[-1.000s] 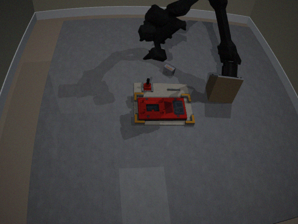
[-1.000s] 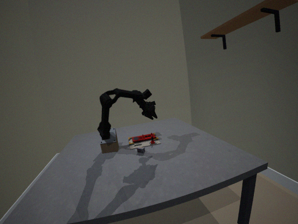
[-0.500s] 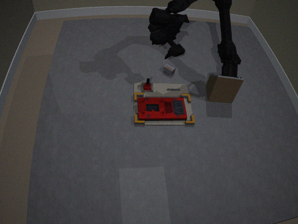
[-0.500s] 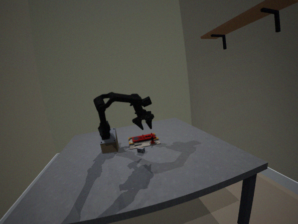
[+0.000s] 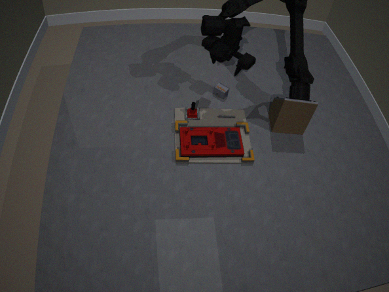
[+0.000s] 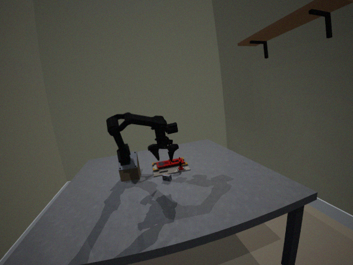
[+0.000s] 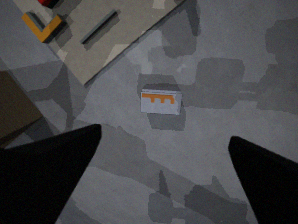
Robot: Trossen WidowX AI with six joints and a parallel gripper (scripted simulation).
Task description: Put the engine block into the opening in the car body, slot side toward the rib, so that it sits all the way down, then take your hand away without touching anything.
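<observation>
The engine block lies 110 mm below my gripper tip.
</observation>
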